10 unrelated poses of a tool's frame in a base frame.
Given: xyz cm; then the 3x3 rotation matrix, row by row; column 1 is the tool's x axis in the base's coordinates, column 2 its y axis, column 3 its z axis. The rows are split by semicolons.
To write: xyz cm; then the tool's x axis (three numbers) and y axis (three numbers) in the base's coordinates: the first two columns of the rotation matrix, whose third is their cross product. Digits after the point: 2 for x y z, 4 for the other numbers.
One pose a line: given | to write
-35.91 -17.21 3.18; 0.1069 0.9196 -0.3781; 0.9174 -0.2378 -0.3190; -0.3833 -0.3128 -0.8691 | -35.91 -17.21 3.18 0.1069 0.9174 -0.3833 0.9196 -0.2378 -0.3128
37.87 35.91 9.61; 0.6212 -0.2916 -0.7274; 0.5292 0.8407 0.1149; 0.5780 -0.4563 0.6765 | 37.87 35.91 9.61 0.6212 0.5292 0.5780 -0.2916 0.8407 -0.4563
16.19 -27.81 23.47; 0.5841 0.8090 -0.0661; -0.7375 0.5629 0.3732; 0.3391 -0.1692 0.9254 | 16.19 -27.81 23.47 0.5841 -0.7375 0.3391 0.8090 0.5629 -0.1692
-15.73 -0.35 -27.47; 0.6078 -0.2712 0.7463; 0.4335 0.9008 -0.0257; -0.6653 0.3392 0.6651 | -15.73 -0.35 -27.47 0.6078 0.4335 -0.6653 -0.2712 0.9008 0.3392
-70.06 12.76 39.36; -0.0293 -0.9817 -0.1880; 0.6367 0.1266 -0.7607; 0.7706 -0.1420 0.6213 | -70.06 12.76 39.36 -0.0293 0.6367 0.7706 -0.9817 0.1266 -0.1420
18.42 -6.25 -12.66; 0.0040 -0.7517 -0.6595; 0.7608 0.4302 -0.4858; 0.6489 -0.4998 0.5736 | 18.42 -6.25 -12.66 0.0040 0.7608 0.6489 -0.7517 0.4302 -0.4998
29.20 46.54 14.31; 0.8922 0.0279 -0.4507; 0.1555 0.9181 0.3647; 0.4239 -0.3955 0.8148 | 29.20 46.54 14.31 0.8922 0.1555 0.4239 0.0279 0.9181 -0.3955
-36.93 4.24 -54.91; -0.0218 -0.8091 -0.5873; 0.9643 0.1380 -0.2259; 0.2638 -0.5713 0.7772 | -36.93 4.24 -54.91 -0.0218 0.9643 0.2638 -0.8091 0.1380 -0.5713
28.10 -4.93 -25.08; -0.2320 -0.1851 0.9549; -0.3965 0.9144 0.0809; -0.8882 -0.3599 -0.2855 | 28.10 -4.93 -25.08 -0.2320 -0.3965 -0.8882 -0.1851 0.9144 -0.3599
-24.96 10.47 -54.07; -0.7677 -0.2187 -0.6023; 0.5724 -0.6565 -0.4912; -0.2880 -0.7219 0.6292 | -24.96 10.47 -54.07 -0.7677 0.5724 -0.2880 -0.2187 -0.6565 -0.7219
